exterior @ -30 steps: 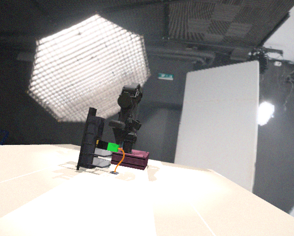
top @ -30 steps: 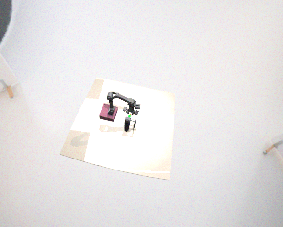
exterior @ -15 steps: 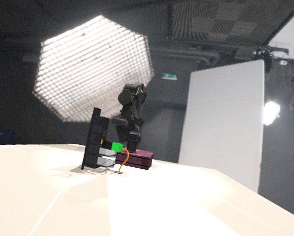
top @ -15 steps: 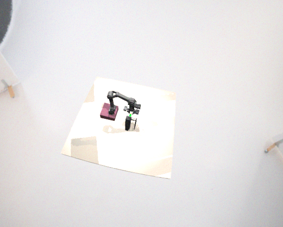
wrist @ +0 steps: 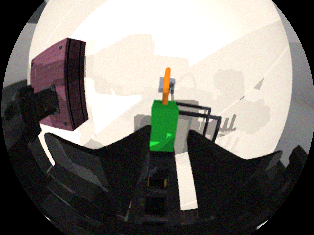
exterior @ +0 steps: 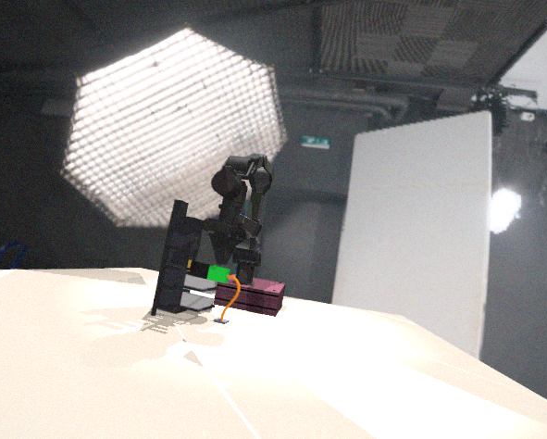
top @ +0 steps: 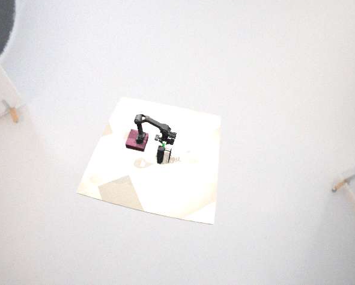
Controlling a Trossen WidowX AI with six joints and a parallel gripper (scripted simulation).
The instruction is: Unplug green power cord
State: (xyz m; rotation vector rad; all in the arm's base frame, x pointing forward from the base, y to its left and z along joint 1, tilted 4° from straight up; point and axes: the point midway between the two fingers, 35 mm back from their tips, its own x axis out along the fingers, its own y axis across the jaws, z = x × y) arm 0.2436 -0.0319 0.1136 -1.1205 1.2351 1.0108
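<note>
Now: gripper tip 2 cm to the left of the green plug and 2 cm above it.
</note>
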